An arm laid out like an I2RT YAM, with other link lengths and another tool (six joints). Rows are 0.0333 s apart.
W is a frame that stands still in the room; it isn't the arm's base.
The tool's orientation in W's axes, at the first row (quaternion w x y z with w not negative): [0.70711, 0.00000, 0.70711, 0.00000]
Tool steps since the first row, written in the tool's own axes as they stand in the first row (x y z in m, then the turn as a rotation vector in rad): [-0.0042, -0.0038, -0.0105, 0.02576, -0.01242, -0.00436]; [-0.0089, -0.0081, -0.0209, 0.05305, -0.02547, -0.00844]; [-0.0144, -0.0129, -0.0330, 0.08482, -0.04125, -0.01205]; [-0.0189, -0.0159, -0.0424, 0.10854, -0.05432, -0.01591]
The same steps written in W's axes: [-0.0105, -0.0038, 0.0042, -0.00436, -0.01242, -0.02576]; [-0.0209, -0.0081, 0.0089, -0.00844, -0.02547, -0.05305]; [-0.0330, -0.0129, 0.0144, -0.01205, -0.04125, -0.08482]; [-0.0424, -0.0159, 0.0189, -0.01591, -0.05432, -0.10854]
